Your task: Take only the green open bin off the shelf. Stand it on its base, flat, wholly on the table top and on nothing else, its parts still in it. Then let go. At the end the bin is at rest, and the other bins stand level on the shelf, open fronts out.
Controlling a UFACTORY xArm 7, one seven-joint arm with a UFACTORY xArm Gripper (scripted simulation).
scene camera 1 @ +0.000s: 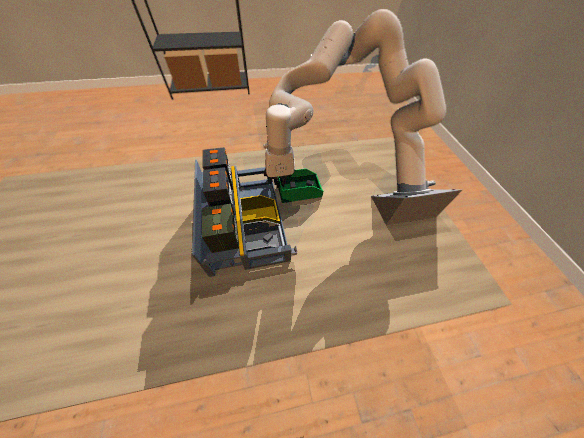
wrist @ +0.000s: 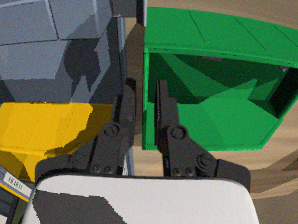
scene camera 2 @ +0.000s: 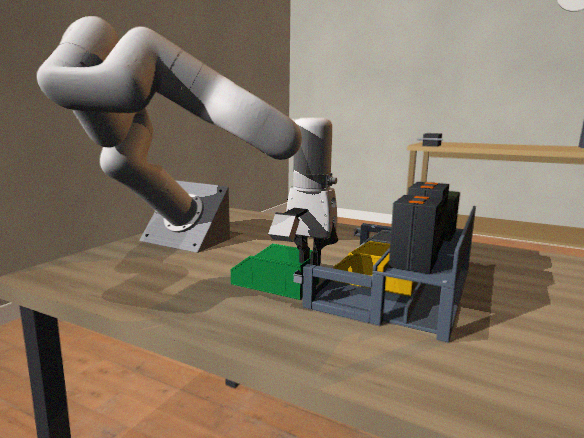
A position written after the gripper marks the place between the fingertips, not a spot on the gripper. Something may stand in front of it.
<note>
In view: the gripper (scene camera 1: 279,184), a green open bin (scene camera 2: 271,275), a yellow bin (scene camera 2: 362,260) and a grey bin (scene camera 1: 254,232).
The green open bin shows as well in scene camera 1 (scene camera 1: 301,191) and in the wrist view (wrist: 234,105). The yellow bin shows as well in scene camera 1 (scene camera 1: 256,208). The gripper shows as well in the wrist view (wrist: 145,93).
</note>
